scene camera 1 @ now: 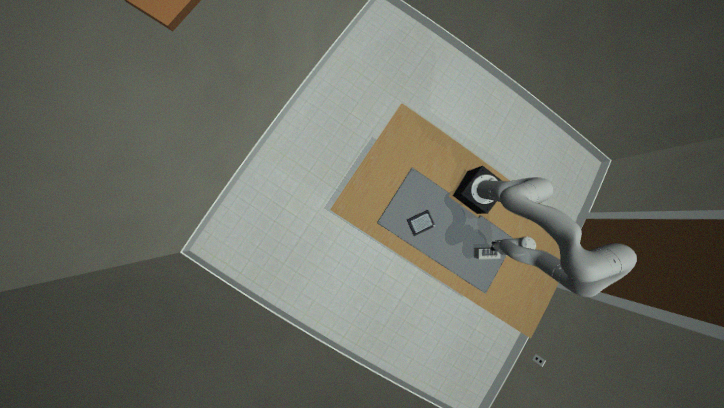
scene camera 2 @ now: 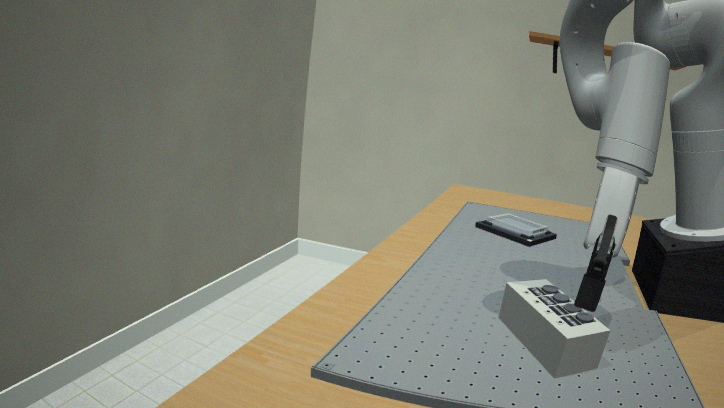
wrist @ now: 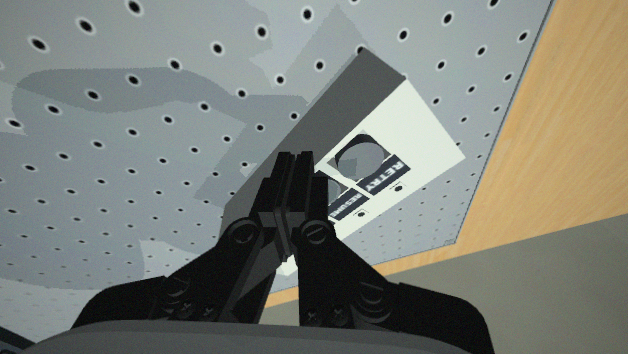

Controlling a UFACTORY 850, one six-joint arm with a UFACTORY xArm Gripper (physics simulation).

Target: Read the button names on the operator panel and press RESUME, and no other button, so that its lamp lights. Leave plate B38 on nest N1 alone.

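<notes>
The pale operator panel [scene camera 1: 487,256] [scene camera 2: 531,324] [wrist: 427,135] stands on the grey perforated board with a row of round grey buttons. In the wrist view the end label reads RETRY [wrist: 384,175]; beside it is the RESUME label [wrist: 350,204]. The RESUME button [wrist: 334,191] [scene camera 2: 572,308] is partly hidden by the fingers. Its lamp [wrist: 361,214] looks dark. My gripper [scene camera 1: 493,246] [scene camera 2: 586,307] [wrist: 299,174] is shut and empty, tips low at the panel's button-side edge by RESUME; contact cannot be told. Plate B38 [scene camera 1: 421,223] [scene camera 2: 519,224] lies on nest N1 [scene camera 2: 506,234].
The grey board [scene camera 1: 440,248] [scene camera 2: 405,324] lies on the wooden table [scene camera 1: 400,136] [scene camera 2: 283,349]. The arm's black base [scene camera 1: 468,195] [scene camera 2: 678,278] stands behind the board. A brown shelf [scene camera 1: 162,12] [scene camera 2: 542,37] is on the wall.
</notes>
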